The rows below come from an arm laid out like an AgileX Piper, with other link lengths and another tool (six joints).
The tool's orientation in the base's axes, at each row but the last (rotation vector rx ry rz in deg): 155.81 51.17 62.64; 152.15 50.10 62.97; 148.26 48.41 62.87; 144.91 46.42 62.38; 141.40 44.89 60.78; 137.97 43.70 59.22; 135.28 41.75 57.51; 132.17 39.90 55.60; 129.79 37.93 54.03
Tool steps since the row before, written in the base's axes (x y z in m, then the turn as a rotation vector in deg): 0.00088 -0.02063 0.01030 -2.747 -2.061 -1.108; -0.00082 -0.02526 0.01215 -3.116 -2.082 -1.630; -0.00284 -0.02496 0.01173 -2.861 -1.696 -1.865; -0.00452 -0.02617 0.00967 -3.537 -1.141 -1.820; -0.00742 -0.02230 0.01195 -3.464 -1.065 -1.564; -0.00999 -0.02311 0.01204 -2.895 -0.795 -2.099; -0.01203 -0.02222 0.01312 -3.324 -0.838 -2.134; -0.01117 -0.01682 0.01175 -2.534 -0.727 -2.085; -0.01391 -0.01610 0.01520 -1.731 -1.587 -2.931
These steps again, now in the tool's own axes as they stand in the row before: -0.00444 0.02035 -0.00994 -3.380 0.056 -1.263; -0.00733 0.02443 -0.01165 -3.915 -0.272 -1.139; -0.00908 0.02375 -0.01106 -3.689 -0.570 -0.780; -0.01236 0.02369 -0.00921 -3.714 -1.259 -1.320; -0.01113 0.02100 -0.01141 -3.485 -1.165 -1.442; -0.01382 0.02121 -0.01175 -3.271 -1.487 -0.712; -0.01447 0.02106 -0.01256 -3.570 -1.598 -1.004; -0.01187 0.01696 -0.01083 -2.996 -1.450 -0.468; -0.01195 0.01865 -0.01390 -3.425 -1.250 0.902
